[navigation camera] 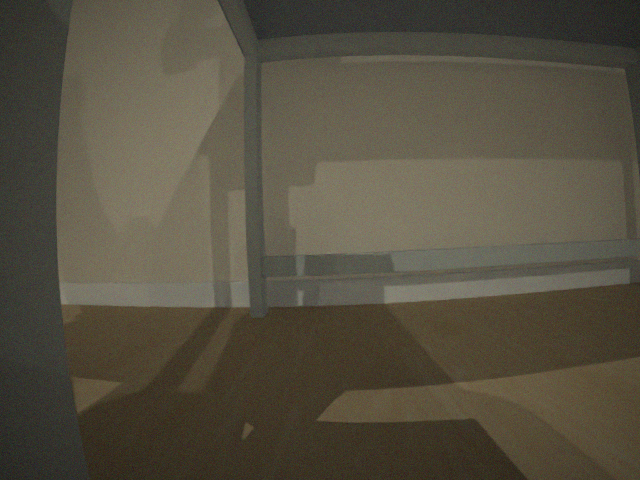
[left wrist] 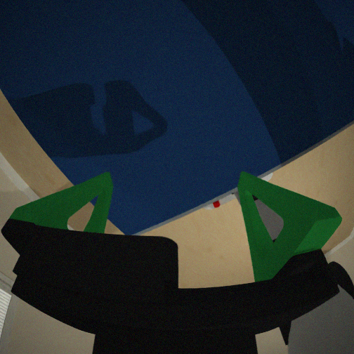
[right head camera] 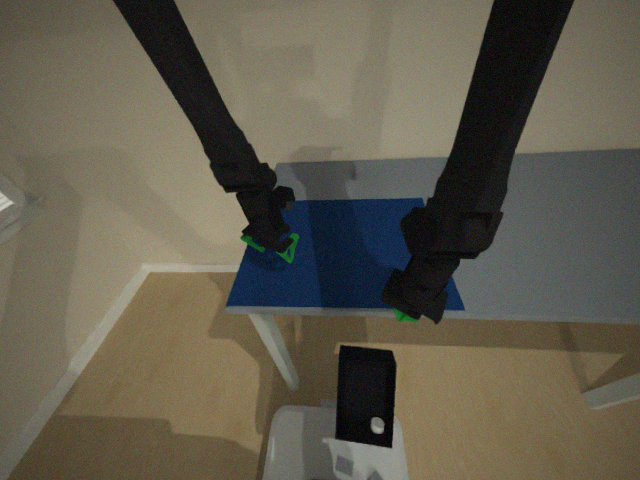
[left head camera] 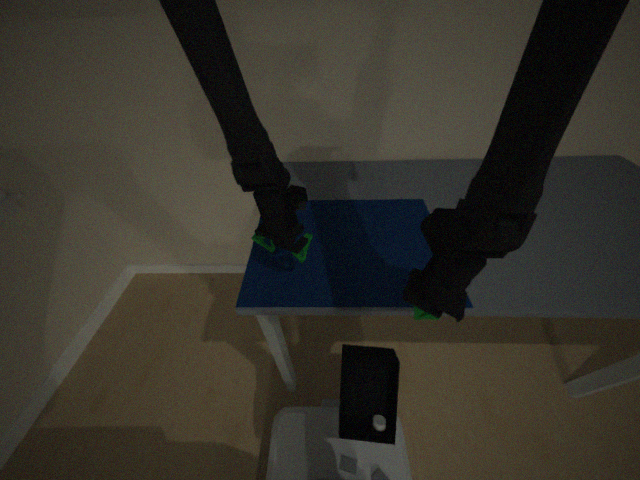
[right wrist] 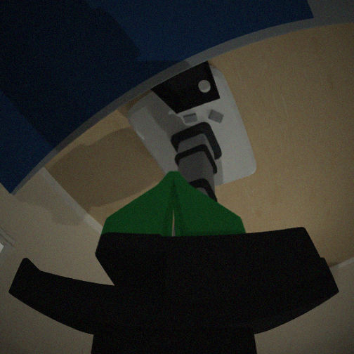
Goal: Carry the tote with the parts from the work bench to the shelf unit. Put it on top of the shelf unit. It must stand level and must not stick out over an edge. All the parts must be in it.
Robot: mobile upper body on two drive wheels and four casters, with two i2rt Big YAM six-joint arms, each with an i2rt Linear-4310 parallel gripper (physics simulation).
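Places are measured from the left arm's base along level axes (x down, y right, z back), in millimetres.
Pixels of known places: left gripper, fingertip midpoint: (right head camera: 277,256) (left head camera: 288,256); right gripper, fingertip midpoint: (right head camera: 399,318) (left head camera: 415,316).
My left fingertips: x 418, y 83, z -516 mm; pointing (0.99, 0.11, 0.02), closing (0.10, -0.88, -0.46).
Observation:
Behind a point stands the place of what it marks.
The black tote (left head camera: 364,382) {y 334, x 1034, z -380 mm} (right head camera: 361,384) {y 330, x 1037, z -379 mm} (right wrist: 180,95) is off the work bench (left head camera: 578,232) {y 981, x 496, z -680 mm} (right head camera: 558,232) {y 901, x 496, z -679 mm}. It is tipped steeply at the front of my white base (left head camera: 289,444) {y 41, x 1150, z -198 mm} (right head camera: 286,444) {y 40, x 1150, z -194 mm} (right wrist: 237,145). A white round part (left head camera: 379,422) {y 385, x 1100, z -263 mm} (right head camera: 377,425) {y 385, x 1099, z -262 mm} (right wrist: 204,86) is in it. Two grey parts (left head camera: 347,463) {y 258, x 1145, z -149 mm} (right head camera: 344,464) {y 260, x 1145, z -150 mm} (right wrist: 190,118) (right wrist: 215,116) lie outside it on the base. My left gripper (left head camera: 287,254) {y 83, x 418, z -516 mm} (right head camera: 276,254) {y 83, x 418, z -516 mm} (left wrist: 174,178) is open over the bench's left part. My right gripper (left head camera: 427,315) {y 373, x 417, z -346 mm} (right head camera: 405,316) {y 373, x 417, z -346 mm} (right wrist: 173,178) is shut and empty at the front edge. The shelf unit does not show.
A blue mat (left head camera: 372,232) {y 337, x 494, z -682 mm} (right head camera: 361,232) {y 319, x 494, z -682 mm} (left wrist: 165,45) lies on the bench. A bench leg (left head camera: 277,351) {y 5, x 852, z -430 mm} (right head camera: 273,351) {y 0, x 864, z -430 mm} (navigation camera: 253,180) {y 6, x 1002, z -1072 mm} stands near the base. A dark grey surface (navigation camera: 28,206) {y 20, x 1154, z -469 mm} blocks the navigation view's left side. A wall stands behind the bench.

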